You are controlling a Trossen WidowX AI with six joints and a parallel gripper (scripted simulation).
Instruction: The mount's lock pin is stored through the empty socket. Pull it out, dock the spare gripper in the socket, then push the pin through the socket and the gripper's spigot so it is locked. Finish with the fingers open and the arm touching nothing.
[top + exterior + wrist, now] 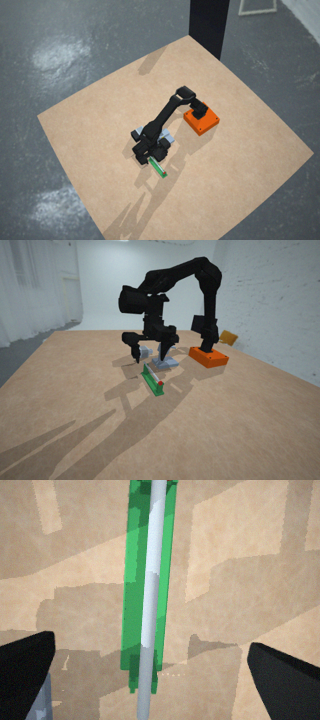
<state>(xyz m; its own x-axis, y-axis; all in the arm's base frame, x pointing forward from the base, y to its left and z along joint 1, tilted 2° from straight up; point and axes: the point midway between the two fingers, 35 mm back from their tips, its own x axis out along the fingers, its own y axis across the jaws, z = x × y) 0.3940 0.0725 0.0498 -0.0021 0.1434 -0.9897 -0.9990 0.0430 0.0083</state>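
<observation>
The green cradle is 5 cm below my gripper tip and 2 cm to the left of it. The rest, counted from my gripper tip: spare gripper: 21 cm to the right, 6 cm below, 6 cm behind; mount: 12 cm behind, 9 cm to the right, 3 cm below.
</observation>
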